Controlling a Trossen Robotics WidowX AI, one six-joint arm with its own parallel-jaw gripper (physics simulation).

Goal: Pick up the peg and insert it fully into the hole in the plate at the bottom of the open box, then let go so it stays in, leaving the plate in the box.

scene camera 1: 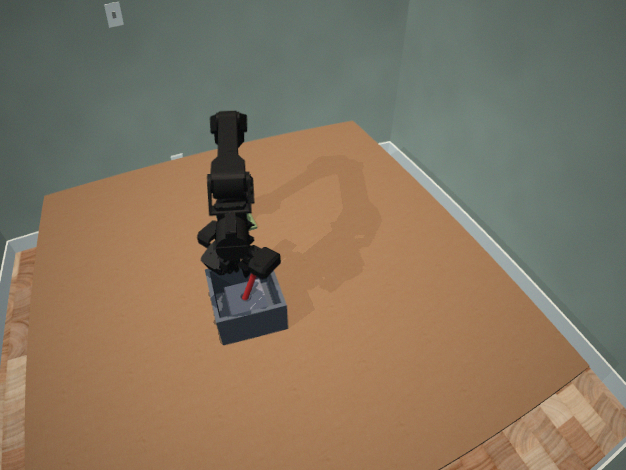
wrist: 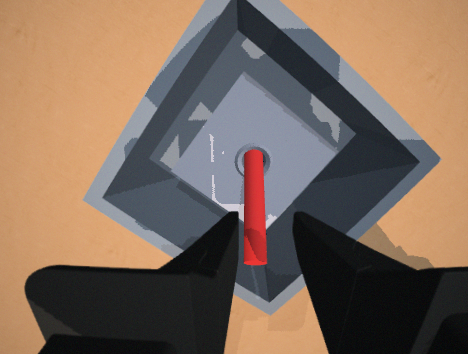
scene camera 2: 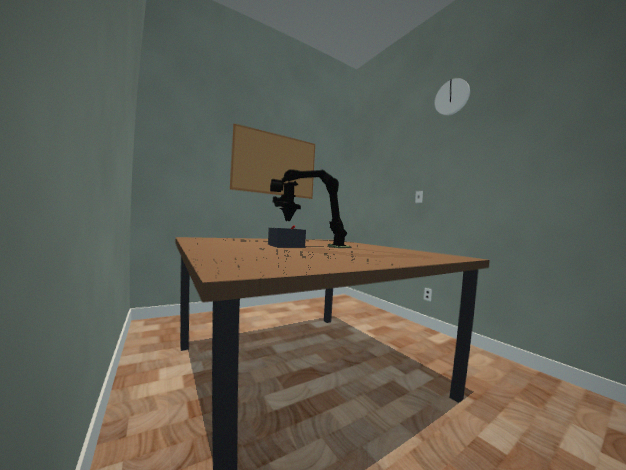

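The red peg stands tilted in the open grey-blue box. Its lower end is at the hole in the light plate; how deep it sits cannot be told. Its upper end leans toward the box corner nearest the arm and rises slightly above the rim in scene camera 2. My gripper is open and empty above the box and peg. In the wrist view the peg shows between the fingertips but lies below them.
The box walls surround the plate on all sides. The box stands on the brown table, in front of the arm's base. The arm reaches over the table from its base, and its shadow falls to the right of the box in scene camera 1.
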